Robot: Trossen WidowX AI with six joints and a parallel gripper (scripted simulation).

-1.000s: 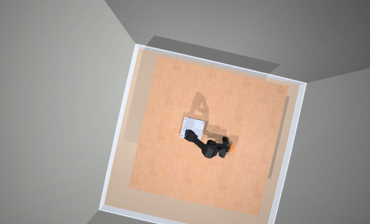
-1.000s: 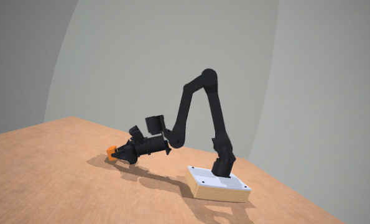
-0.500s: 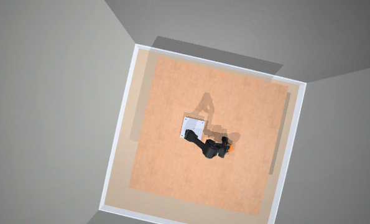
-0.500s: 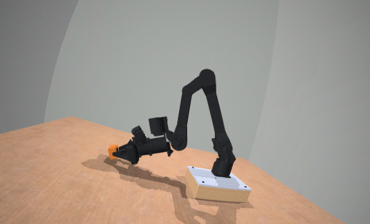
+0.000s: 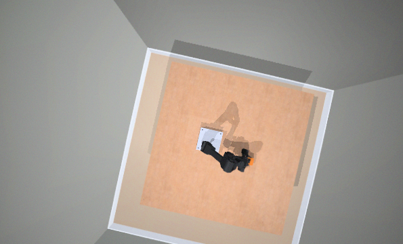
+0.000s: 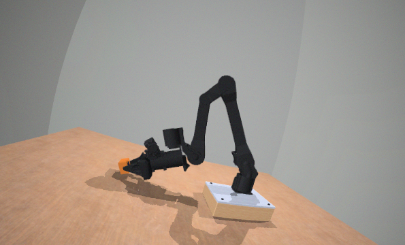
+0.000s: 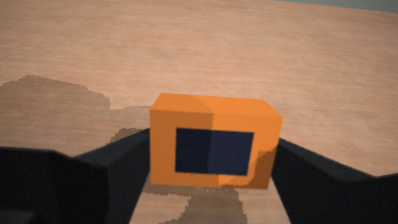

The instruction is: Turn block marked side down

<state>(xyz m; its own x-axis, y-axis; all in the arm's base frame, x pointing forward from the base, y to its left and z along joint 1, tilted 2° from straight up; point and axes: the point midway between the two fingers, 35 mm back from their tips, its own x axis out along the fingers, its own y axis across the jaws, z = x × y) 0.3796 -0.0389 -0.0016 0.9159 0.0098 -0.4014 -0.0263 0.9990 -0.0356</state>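
My gripper tip is 10 mm past the block.
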